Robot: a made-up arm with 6 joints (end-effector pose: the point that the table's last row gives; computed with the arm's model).
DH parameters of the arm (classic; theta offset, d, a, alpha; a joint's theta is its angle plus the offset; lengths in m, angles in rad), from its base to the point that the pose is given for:
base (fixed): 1.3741 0 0.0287 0
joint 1: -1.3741 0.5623 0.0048 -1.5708
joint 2: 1.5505 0 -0.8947 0
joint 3: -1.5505 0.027 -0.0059 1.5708
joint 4: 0 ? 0.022 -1.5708
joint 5: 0 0.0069 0.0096 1.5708
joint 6: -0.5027 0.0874 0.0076 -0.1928
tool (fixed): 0.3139 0.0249 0 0
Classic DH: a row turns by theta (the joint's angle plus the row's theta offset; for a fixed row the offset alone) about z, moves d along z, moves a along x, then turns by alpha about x.
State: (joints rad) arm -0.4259 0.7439 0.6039 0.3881 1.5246 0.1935
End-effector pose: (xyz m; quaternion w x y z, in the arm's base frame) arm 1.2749 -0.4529 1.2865 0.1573 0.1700 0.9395 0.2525
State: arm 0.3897 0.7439 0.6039 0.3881 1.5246 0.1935
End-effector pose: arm 1.2259 0.6227 1.2865 0.0442 -0.2165 0.9298 0.2942
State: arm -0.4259 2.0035 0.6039 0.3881 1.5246 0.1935
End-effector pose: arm 1.0499 -0.3508 -0.5010 0.4181 -0.3111 -0.7821 -0.3415
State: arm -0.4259 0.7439 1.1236 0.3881 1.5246 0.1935
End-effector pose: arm 1.2081 -0.4225 0.9032 0.0859 -0.2401 -0.9179 -0.3040
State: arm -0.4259 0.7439 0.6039 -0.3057 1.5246 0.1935
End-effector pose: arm 1.2393 -0.5368 1.2767 0.0895 0.2176 0.9685 -0.0813
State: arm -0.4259 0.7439 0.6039 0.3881 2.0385 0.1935
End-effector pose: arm 1.2201 -0.4367 1.2935 0.0943 -0.1449 -0.9400 -0.2942
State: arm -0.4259 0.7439 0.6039 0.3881 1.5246 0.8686
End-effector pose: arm 1.2793 -0.4499 1.2891 0.1264 0.4779 0.8168 0.2976
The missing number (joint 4, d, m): 0.7637
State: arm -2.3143 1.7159 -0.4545 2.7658 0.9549 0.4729
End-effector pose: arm -1.0524 -1.2134 0.8177 0.8861 0.1077 -0.1137 0.4362
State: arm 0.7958 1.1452 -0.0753 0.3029 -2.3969 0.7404
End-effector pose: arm 0.9599 1.0314 1.3440 0.6587 0.1499 -0.6076 0.4176
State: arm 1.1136 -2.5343 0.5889 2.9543 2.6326 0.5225
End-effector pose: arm -0.4942 -0.9271 -0.4871 0.4405 -0.7350 -0.2002 -0.4750
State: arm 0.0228 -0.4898 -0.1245 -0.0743 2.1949 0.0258
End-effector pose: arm -0.7420 0.0382 1.9570 0.6739 -0.0918 0.7330 0.0090
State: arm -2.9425 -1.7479 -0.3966 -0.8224 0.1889 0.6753
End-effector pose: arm 1.5994 0.3573 -0.0489 0.0421 0.7875 0.2040 0.5801
